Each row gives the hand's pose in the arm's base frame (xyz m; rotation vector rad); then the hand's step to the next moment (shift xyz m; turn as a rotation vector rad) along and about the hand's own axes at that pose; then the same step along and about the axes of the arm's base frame.
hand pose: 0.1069 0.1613 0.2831 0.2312 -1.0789 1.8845
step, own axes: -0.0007 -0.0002 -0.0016 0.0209 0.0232 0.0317
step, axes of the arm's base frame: 0.0010 0.0008 -0.0012 -0.0382 -0.0154 0.0168
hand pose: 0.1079 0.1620 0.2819 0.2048 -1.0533 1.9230
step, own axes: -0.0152 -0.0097 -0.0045 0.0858 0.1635 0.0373
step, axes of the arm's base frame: 0.0174 -0.0041 -0.0049 -0.1859 -0.0102 -0.0289
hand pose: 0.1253 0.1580 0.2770 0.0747 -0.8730 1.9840
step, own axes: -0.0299 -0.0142 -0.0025 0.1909 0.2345 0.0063
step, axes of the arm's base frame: 0.0285 -0.0160 -0.0055 -0.2913 0.0637 -0.0507
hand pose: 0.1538 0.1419 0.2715 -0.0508 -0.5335 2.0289
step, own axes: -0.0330 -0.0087 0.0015 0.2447 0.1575 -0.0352
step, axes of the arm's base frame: 0.0234 -0.0249 -0.0013 -0.2441 0.1549 -0.0481
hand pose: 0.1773 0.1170 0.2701 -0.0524 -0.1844 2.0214
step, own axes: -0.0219 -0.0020 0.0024 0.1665 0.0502 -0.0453
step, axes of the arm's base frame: 0.0112 -0.0190 0.0017 -0.1130 0.1323 -0.0451
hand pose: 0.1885 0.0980 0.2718 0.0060 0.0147 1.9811
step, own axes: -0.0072 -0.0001 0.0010 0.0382 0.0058 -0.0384
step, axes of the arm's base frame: 0.0030 -0.0066 0.0010 -0.0210 0.0324 -0.0384
